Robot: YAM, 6 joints.
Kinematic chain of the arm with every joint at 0, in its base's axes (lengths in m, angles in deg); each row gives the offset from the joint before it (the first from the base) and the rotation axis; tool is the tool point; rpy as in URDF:
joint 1: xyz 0 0 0.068 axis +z
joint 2: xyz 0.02 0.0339 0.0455 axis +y
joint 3: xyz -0.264 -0.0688 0 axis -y
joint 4: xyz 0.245 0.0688 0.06 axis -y
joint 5: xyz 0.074 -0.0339 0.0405 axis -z
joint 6: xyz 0.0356 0 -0.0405 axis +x
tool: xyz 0 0 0 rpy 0 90 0
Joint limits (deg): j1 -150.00..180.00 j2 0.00..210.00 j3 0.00..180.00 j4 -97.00..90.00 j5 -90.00..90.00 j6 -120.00..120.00
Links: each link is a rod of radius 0.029 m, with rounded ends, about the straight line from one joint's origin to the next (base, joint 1, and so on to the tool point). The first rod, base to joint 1, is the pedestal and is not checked.
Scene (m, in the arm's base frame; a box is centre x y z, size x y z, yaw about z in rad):
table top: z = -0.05
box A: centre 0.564 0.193 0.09 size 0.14 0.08 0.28 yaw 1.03
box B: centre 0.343 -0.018 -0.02 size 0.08 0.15 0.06 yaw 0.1
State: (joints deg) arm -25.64 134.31 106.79 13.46 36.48 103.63
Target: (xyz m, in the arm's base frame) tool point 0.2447 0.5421 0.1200
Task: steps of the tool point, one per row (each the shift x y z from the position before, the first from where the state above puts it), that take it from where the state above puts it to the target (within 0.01 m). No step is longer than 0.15 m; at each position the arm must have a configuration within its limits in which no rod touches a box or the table.
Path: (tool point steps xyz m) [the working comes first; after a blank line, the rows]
Joints at the target: 67.33 153.07 120.04 16.60 28.25 103.63
Straight joint move there: touches box A.

1: 0.0240 0.1103 0.0226
2: -0.0021 0.1090 0.0211
3: -0.0263 0.1014 0.0196
4: -0.0471 0.0883 0.0179
5: -0.0631 0.0710 0.0163
6: 0.0017 0.0882 -0.0376
7: -0.0211 0.0870 -0.0459
8: -0.0436 0.0790 -0.0530
9: -0.0635 0.0645 -0.0585

